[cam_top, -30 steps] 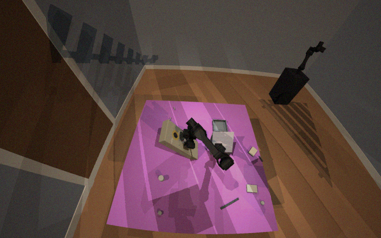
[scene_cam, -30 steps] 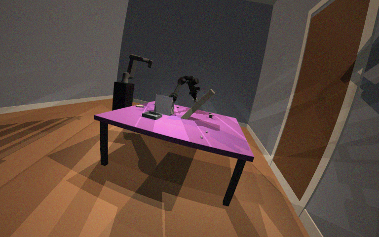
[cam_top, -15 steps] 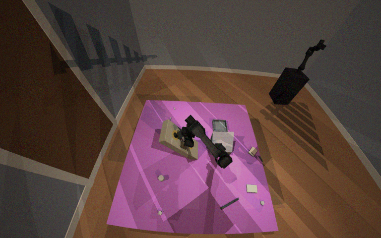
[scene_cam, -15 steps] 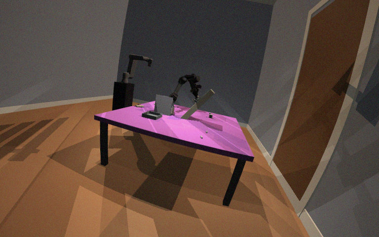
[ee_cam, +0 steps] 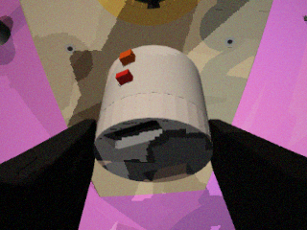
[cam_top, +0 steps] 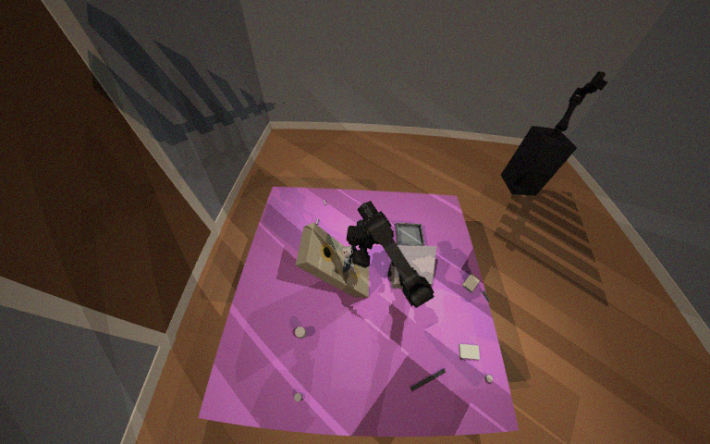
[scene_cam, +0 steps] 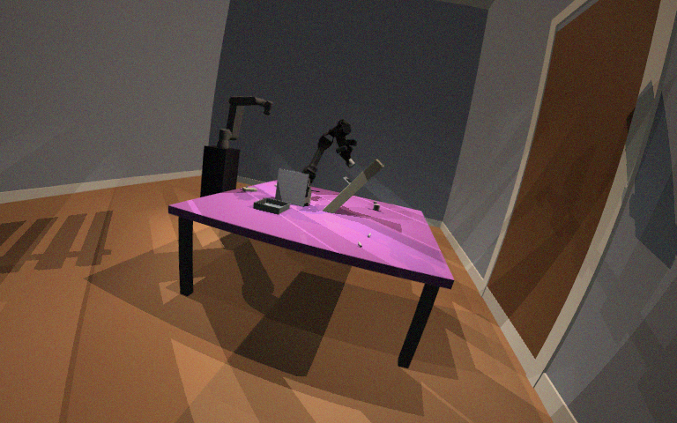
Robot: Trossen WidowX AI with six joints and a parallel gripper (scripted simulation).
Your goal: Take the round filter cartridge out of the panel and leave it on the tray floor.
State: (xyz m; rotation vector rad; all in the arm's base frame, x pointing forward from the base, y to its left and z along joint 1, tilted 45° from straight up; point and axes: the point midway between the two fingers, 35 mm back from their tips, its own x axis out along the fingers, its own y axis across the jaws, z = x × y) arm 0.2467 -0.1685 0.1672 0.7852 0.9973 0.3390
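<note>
Right now the dark tray is 34 cm behind my gripper tip, 30 cm below it and 28 cm to the right of it. Round my gripper tip: round grey filter cartridge (right at my gripper tip).
</note>
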